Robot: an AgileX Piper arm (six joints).
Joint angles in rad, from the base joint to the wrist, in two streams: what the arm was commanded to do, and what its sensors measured. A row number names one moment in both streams.
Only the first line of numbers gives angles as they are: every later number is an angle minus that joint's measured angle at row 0.
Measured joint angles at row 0: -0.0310 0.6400 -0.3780 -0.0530 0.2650 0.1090
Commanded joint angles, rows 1 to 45: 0.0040 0.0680 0.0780 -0.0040 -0.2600 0.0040; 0.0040 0.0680 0.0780 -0.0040 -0.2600 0.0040; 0.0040 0.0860 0.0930 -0.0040 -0.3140 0.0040; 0.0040 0.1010 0.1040 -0.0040 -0.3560 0.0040; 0.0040 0.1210 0.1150 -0.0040 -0.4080 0.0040; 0.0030 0.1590 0.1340 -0.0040 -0.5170 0.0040; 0.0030 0.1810 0.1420 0.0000 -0.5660 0.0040; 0.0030 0.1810 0.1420 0.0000 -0.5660 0.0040; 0.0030 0.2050 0.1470 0.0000 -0.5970 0.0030; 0.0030 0.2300 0.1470 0.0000 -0.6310 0.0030; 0.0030 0.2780 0.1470 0.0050 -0.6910 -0.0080; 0.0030 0.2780 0.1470 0.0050 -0.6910 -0.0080; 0.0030 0.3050 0.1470 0.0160 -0.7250 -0.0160; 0.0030 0.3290 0.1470 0.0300 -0.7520 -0.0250; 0.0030 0.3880 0.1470 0.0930 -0.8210 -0.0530; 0.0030 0.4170 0.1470 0.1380 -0.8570 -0.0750; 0.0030 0.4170 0.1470 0.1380 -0.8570 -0.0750; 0.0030 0.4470 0.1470 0.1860 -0.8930 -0.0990; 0.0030 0.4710 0.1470 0.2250 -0.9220 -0.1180; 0.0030 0.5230 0.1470 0.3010 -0.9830 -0.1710; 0.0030 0.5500 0.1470 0.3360 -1.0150 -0.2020; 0.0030 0.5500 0.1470 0.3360 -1.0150 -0.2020; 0.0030 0.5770 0.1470 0.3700 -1.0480 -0.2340; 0.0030 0.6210 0.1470 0.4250 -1.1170 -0.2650; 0.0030 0.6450 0.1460 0.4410 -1.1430 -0.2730; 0.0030 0.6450 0.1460 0.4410 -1.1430 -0.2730; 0.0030 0.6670 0.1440 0.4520 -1.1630 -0.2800; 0.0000 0.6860 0.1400 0.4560 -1.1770 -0.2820; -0.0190 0.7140 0.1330 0.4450 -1.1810 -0.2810; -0.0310 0.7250 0.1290 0.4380 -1.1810 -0.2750; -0.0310 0.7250 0.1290 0.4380 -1.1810 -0.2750; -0.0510 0.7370 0.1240 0.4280 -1.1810 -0.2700; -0.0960 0.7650 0.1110 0.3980 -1.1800 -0.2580; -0.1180 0.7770 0.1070 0.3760 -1.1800 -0.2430; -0.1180 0.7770 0.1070 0.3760 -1.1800 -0.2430; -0.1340 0.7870 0.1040 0.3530 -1.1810 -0.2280; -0.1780 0.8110 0.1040 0.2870 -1.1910 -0.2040; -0.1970 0.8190 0.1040 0.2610 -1.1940 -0.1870; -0.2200 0.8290 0.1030 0.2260 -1.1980 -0.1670; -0.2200 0.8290 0.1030 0.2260 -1.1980 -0.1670; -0.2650 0.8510 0.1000 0.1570 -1.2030 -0.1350; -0.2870 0.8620 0.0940 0.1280 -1.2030 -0.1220; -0.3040 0.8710 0.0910 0.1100 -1.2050 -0.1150; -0.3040 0.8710 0.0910 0.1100 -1.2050 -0.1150; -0.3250 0.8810 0.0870 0.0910 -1.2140 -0.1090
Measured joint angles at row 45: -0.2940 0.8710 0.1000 0.1390 -1.1860 -0.1270
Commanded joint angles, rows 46 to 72: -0.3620 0.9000 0.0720 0.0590 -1.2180 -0.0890; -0.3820 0.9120 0.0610 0.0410 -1.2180 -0.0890; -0.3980 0.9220 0.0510 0.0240 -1.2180 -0.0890; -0.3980 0.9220 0.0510 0.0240 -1.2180 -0.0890; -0.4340 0.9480 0.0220 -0.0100 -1.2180 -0.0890; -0.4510 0.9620 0.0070 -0.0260 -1.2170 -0.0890; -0.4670 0.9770 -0.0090 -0.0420 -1.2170 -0.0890; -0.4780 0.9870 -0.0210 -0.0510 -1.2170 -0.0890; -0.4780 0.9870 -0.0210 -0.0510 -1.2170 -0.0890; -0.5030 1.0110 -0.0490 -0.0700 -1.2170 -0.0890; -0.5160 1.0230 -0.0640 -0.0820 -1.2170 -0.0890; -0.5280 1.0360 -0.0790 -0.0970 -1.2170 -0.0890; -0.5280 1.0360 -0.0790 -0.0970 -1.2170 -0.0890; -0.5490 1.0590 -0.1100 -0.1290 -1.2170 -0.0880; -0.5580 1.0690 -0.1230 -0.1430 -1.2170 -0.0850; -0.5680 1.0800 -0.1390 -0.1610 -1.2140 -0.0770; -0.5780 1.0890 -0.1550 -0.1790 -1.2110 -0.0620; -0.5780 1.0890 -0.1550 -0.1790 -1.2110 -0.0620; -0.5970 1.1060 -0.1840 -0.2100 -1.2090 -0.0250; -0.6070 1.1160 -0.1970 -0.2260 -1.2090 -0.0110; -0.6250 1.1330 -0.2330 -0.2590 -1.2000 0.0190; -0.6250 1.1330 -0.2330 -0.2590 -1.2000 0.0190; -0.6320 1.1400 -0.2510 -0.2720 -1.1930 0.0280; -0.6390 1.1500 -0.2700 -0.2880 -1.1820 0.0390; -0.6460 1.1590 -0.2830 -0.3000 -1.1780 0.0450; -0.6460 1.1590 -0.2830 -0.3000 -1.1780 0.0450; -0.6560 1.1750 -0.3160 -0.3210 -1.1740 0.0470
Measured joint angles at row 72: -0.6380 1.1560 -0.2730 -0.2810 -1.1790 0.0320
